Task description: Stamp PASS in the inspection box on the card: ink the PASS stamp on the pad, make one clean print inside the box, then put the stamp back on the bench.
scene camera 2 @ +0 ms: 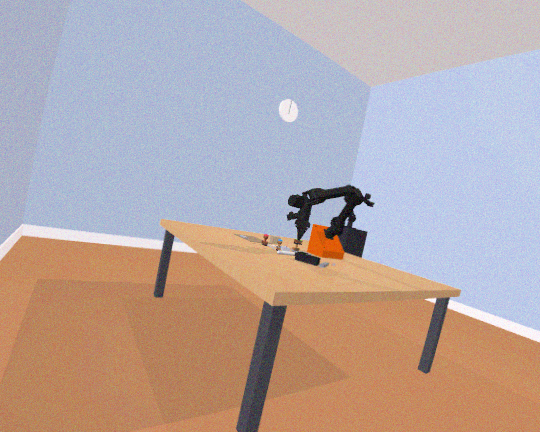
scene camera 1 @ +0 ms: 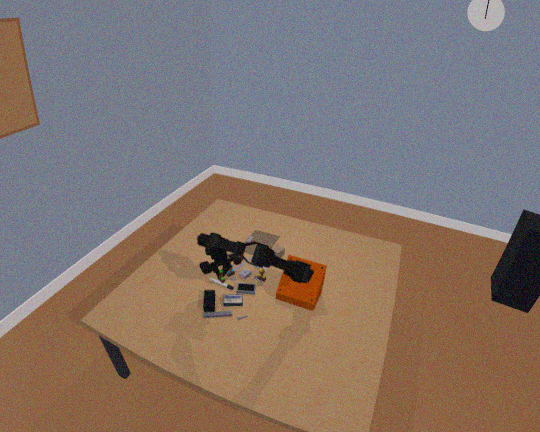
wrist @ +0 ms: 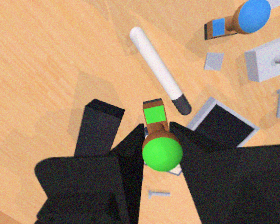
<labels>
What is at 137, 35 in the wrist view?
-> A white marker.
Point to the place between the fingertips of my gripper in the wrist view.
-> At 156, 127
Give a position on an ink pad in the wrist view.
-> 215, 121
</labels>
